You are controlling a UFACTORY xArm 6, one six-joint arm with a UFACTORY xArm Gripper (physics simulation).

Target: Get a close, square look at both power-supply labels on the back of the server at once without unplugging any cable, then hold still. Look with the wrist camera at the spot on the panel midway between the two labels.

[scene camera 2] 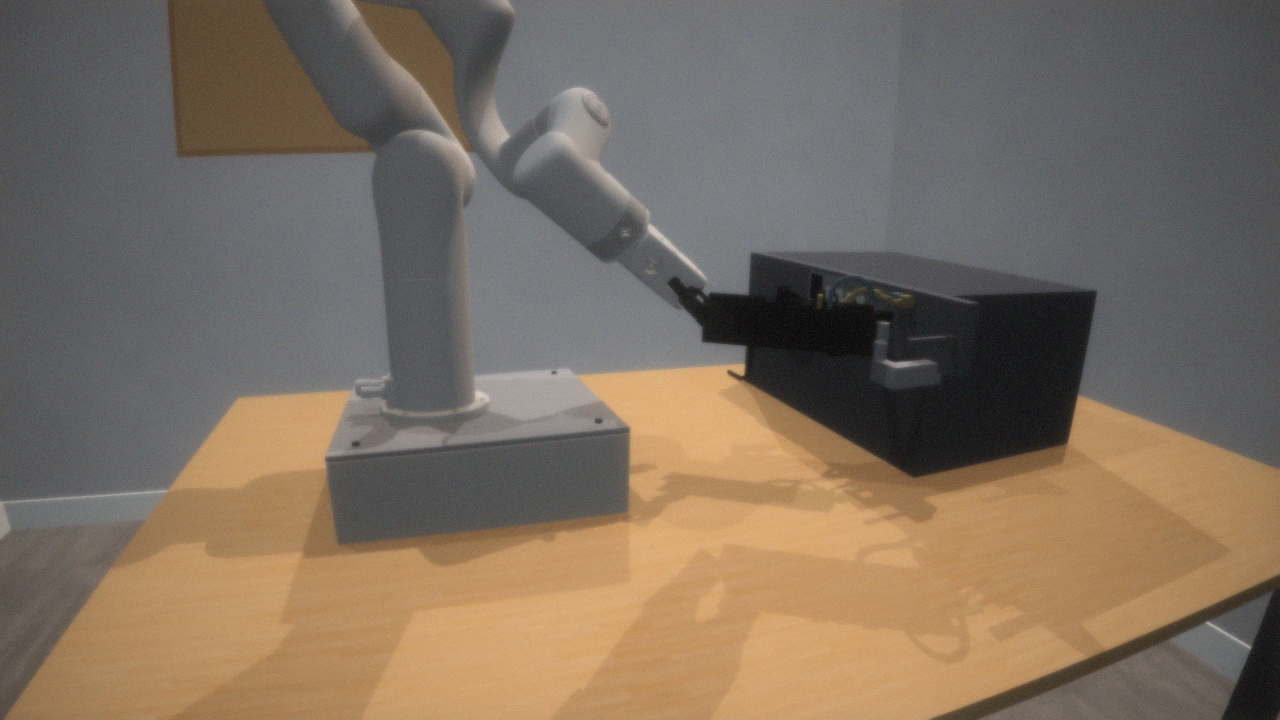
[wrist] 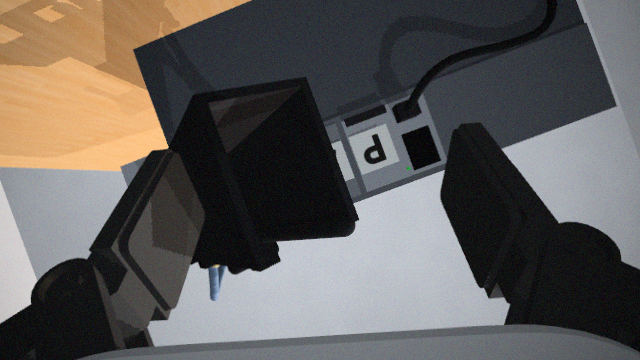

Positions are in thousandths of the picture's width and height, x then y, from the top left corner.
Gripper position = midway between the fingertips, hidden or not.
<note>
In view: my gripper (scene camera 2: 555, 433) and a black server (wrist: 395, 288).
My gripper also shows in the wrist view (wrist: 496, 479).
</note>
